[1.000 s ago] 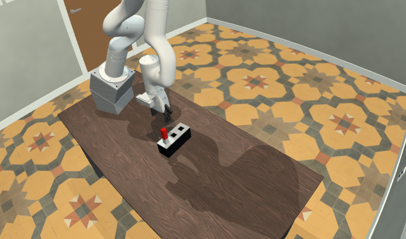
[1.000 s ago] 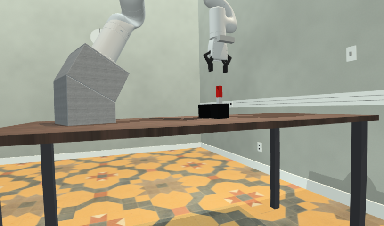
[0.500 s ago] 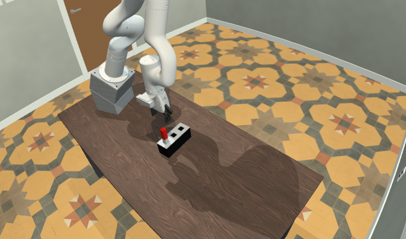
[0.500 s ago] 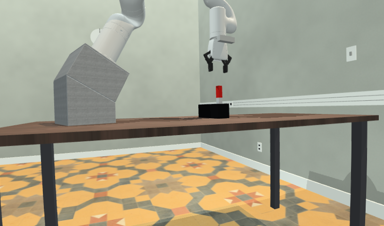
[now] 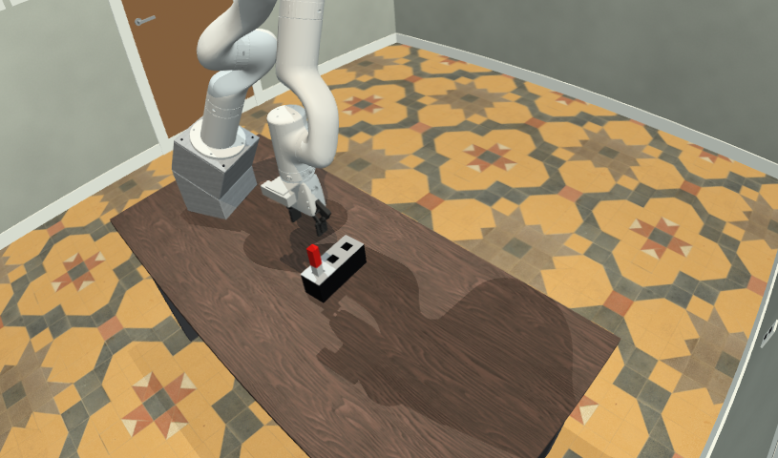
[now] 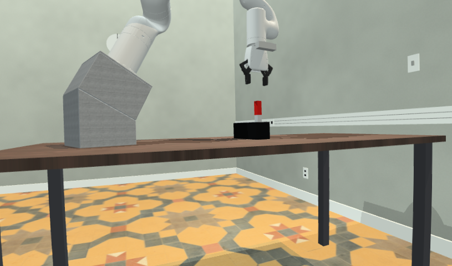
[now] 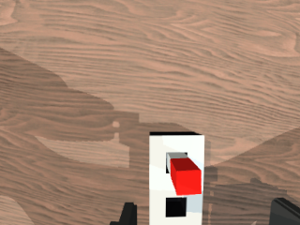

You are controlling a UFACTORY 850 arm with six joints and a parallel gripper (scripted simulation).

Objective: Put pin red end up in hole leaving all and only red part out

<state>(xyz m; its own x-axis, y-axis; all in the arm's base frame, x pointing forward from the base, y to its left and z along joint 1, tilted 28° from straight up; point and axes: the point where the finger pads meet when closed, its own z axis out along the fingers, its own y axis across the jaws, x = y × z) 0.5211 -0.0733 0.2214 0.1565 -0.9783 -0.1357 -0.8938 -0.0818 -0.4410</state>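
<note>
My gripper is now 110 mm above the pin and 10 mm to the left of it. The rest, counted from my hand: black block 210 mm below, 50 mm to the left, 10 mm behind.
</note>
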